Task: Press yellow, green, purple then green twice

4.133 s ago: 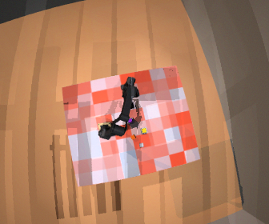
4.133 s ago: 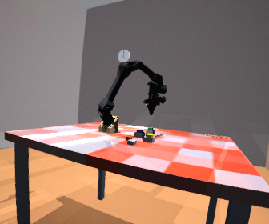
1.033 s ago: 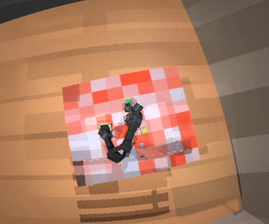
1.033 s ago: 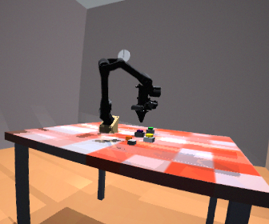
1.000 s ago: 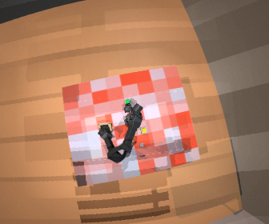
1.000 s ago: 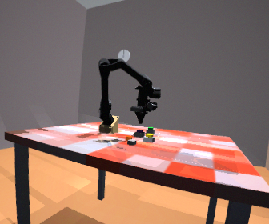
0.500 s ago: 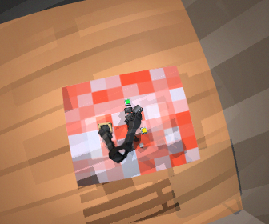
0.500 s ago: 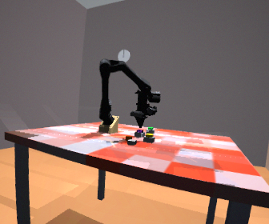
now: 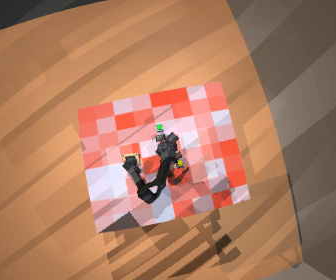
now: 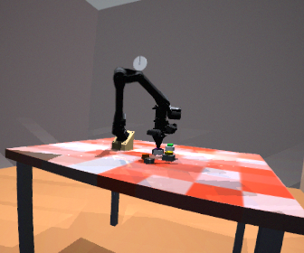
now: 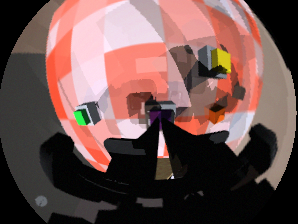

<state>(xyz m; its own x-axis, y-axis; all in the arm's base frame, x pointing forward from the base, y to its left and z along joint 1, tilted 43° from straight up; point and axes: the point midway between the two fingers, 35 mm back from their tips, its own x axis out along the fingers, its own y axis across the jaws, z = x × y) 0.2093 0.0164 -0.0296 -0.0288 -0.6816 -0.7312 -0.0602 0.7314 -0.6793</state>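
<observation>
Right now my gripper tip is 10 mm above the purple button. From my gripper tip the other things lie so: green button (160 mm to the left); yellow button (100 mm to the right, 100 mm ahead); orange block (140 mm to the right, 20 mm below).
</observation>
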